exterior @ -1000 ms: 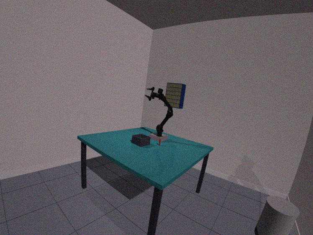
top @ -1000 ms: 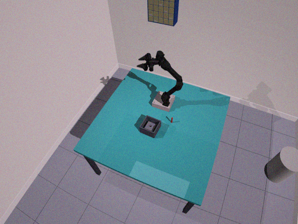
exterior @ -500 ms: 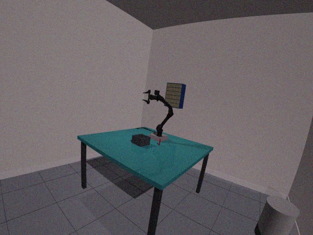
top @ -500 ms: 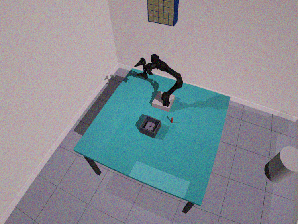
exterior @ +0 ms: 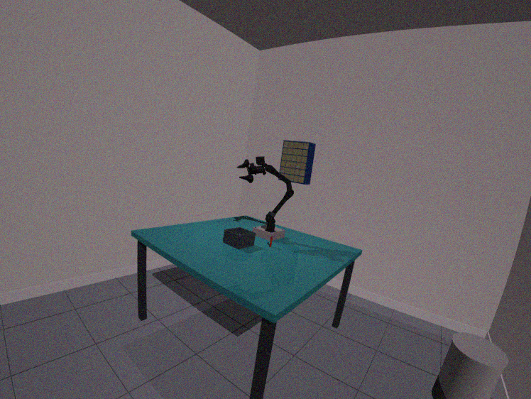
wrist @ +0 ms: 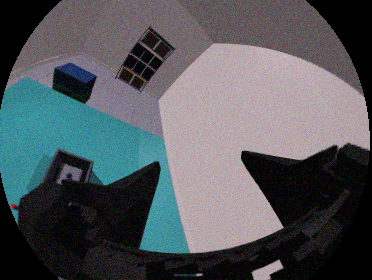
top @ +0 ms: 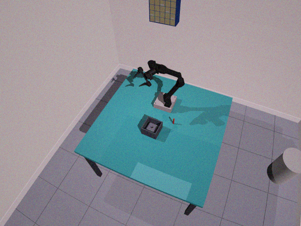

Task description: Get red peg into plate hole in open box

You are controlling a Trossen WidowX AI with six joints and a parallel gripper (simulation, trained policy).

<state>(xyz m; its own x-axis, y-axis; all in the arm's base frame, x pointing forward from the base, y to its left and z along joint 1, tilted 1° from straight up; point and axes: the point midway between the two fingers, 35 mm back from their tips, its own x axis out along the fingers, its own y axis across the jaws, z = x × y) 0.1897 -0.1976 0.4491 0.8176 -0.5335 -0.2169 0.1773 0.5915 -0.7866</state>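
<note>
Right now my gripper tip is 46 cm above the red peg, 36 cm to the right of it and 6 cm past it. The rest, counted from my gripper tip: grey plate: 46 cm below, 19 cm to the left, 11 cm ahead; then dark grey box: 48 cm below, 19 cm to the left, 11 cm ahead.
</note>
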